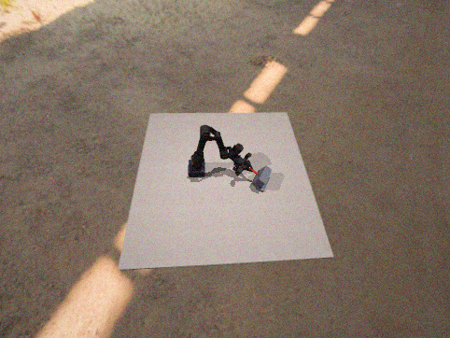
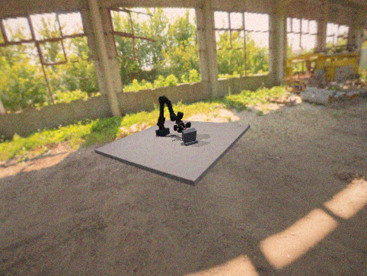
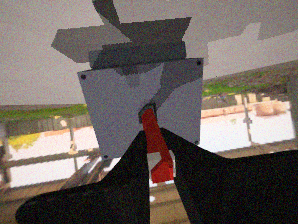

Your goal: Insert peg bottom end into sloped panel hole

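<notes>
Now: the red peg 1 cm to the left of my gripper tip, 1 cm behind it and 1 cm above it. From my gripper tip the other things lie so: sloped panel 7 cm ahead, 3 cm to the right, 3 cm below.
</notes>
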